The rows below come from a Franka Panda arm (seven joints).
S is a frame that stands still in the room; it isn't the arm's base.
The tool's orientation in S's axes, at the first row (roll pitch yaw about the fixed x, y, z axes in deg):
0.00 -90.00 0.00
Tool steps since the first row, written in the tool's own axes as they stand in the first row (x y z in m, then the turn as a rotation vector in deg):
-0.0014 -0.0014 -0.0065 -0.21 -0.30 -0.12
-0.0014 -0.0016 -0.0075 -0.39 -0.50 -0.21
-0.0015 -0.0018 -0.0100 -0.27 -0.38 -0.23
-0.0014 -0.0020 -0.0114 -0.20 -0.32 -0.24
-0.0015 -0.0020 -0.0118 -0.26 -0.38 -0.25
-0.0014 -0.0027 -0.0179 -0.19 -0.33 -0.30
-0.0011 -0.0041 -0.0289 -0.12 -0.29 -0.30
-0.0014 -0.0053 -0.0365 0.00 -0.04 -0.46
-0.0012 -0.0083 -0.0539 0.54 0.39 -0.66
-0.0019 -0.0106 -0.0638 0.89 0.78 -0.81
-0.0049 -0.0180 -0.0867 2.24 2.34 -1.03
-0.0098 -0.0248 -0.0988 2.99 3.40 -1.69
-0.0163 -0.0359 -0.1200 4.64 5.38 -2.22
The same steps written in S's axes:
0.0065 -0.0014 -0.0014 0.12 -0.30 -0.21
0.0075 -0.0016 -0.0014 0.21 -0.50 -0.39
0.0100 -0.0018 -0.0015 0.23 -0.38 -0.27
0.0114 -0.0020 -0.0014 0.24 -0.32 -0.20
0.0118 -0.0020 -0.0015 0.25 -0.38 -0.26
0.0179 -0.0027 -0.0014 0.30 -0.33 -0.19
0.0289 -0.0041 -0.0011 0.30 -0.29 -0.12
0.0365 -0.0053 -0.0014 0.46 -0.04 0.00
0.0539 -0.0083 -0.0012 0.66 0.39 0.54
0.0638 -0.0106 -0.0019 0.81 0.78 0.89
0.0867 -0.0180 -0.0049 1.03 2.34 2.24
0.0988 -0.0248 -0.0098 1.69 3.40 2.99
0.1200 -0.0359 -0.0163 2.22 5.38 4.64

